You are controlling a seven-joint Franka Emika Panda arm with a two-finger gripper.
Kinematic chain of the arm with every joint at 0, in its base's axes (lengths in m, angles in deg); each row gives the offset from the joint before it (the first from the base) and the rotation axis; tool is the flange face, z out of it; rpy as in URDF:
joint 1: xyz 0 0 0.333 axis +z
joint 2: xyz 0 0 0 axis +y
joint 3: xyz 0 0 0.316 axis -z
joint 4: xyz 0.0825 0 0 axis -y
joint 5: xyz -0.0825 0 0.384 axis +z
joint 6: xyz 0 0 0 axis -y
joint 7: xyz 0.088 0 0 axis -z
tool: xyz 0 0 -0.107 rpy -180 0 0
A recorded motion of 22 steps. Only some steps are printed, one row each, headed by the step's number.
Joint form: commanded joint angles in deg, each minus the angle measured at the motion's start. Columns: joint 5, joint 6, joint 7, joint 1, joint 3, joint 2, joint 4.
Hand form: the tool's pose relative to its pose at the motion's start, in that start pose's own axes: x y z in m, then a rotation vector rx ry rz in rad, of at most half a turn. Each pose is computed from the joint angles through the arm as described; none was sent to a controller.
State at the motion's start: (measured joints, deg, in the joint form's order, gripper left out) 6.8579 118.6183 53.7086 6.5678 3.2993 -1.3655 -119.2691
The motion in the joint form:
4: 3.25 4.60 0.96 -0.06 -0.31 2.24 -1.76
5: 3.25 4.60 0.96 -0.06 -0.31 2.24 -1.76
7: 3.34 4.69 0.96 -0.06 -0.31 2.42 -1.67
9: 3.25 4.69 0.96 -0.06 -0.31 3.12 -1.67
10: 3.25 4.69 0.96 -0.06 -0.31 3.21 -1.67
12: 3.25 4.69 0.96 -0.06 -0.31 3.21 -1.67
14: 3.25 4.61 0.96 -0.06 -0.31 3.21 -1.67
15: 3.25 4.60 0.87 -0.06 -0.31 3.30 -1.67
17: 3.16 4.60 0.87 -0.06 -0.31 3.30 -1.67
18: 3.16 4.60 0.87 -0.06 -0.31 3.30 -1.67
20: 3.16 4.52 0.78 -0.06 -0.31 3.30 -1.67
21: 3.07 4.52 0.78 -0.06 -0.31 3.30 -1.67
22: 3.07 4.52 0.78 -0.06 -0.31 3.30 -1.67
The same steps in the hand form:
4: 0.0021 -0.0044 0.0284 0.0329 -0.0271 0.0503
5: 0.0021 -0.0044 0.0284 0.0329 -0.0271 0.0503
7: 0.0025 -0.0050 0.0293 0.0336 -0.0279 0.0514
9: 0.0036 -0.0052 0.0360 0.0221 -0.0325 0.0521
10: 0.0037 -0.0053 0.0368 0.0207 -0.0333 0.0523
12: 0.0037 -0.0053 0.0368 0.0207 -0.0333 0.0523
14: 0.0036 -0.0052 0.0369 0.0196 -0.0341 0.0523
15: 0.0037 -0.0052 0.0378 0.0181 -0.0350 0.0509
17: 0.0038 -0.0051 0.0378 0.0174 -0.0339 0.0500
18: 0.0038 -0.0051 0.0378 0.0174 -0.0339 0.0500
20: 0.0037 -0.0050 0.0379 0.0163 -0.0347 0.0484
21: 0.0037 -0.0050 0.0379 0.0155 -0.0337 0.0476
22: 0.0037 -0.0050 0.0379 0.0155 -0.0337 0.0476

